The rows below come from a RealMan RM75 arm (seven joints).
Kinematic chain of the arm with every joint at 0, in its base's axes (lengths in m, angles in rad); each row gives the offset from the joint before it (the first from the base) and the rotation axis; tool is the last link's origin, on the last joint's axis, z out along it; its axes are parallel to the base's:
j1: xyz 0 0 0.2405 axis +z
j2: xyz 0 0 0 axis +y
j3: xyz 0 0 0.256 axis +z
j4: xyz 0 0 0 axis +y
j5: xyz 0 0 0.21 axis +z
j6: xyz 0 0 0 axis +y
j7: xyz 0 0 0.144 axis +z
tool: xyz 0 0 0
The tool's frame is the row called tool.
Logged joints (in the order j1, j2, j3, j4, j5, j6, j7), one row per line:
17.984, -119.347, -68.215, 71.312, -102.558, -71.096, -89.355
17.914, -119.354, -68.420, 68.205, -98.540, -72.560, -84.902
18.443, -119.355, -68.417, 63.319, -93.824, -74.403, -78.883
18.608, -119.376, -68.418, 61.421, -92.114, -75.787, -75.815
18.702, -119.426, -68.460, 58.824, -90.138, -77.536, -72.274
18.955, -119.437, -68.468, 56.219, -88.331, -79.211, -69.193
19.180, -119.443, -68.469, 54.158, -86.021, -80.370, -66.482
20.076, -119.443, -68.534, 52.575, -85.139, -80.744, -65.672
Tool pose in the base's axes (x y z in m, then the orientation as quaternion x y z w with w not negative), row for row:
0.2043, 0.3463, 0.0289, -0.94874, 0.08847, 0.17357, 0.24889
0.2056, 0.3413, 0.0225, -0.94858, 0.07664, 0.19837, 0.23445
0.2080, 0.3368, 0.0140, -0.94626, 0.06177, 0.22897, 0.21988
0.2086, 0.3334, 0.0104, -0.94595, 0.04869, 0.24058, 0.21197
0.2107, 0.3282, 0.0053, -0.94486, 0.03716, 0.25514, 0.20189
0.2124, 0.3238, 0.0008, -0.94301, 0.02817, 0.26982, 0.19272
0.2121, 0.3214, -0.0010, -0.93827, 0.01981, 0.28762, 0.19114
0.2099, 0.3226, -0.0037, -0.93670, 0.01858, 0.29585, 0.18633
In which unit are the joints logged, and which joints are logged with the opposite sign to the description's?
The joints are logged in degrees. Opposite sign: j2, j4, j7.
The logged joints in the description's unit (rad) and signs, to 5 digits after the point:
0.31388, 2.08300, -1.19058, -1.24463, -1.78997, -1.24086, 1.55954
0.31266, 2.08312, -1.19415, -1.19040, -1.71985, -1.26641, 1.48182
0.32189, 2.08314, -1.19410, -1.10513, -1.63754, -1.29858, 1.37677
0.32477, 2.08350, -1.19412, -1.07200, -1.60769, -1.32273, 1.32322
0.32641, 2.08438, -1.19485, -1.02667, -1.57320, -1.35326, 1.26142
0.33083, 2.08457, -1.19499, -0.98121, -1.54167, -1.38249, 1.20765
0.33475, 2.08467, -1.19501, -0.94524, -1.50135, -1.40272, 1.16033
0.35039, 2.08467, -1.19614, -0.91761, -1.48596, -1.40925, 1.14619

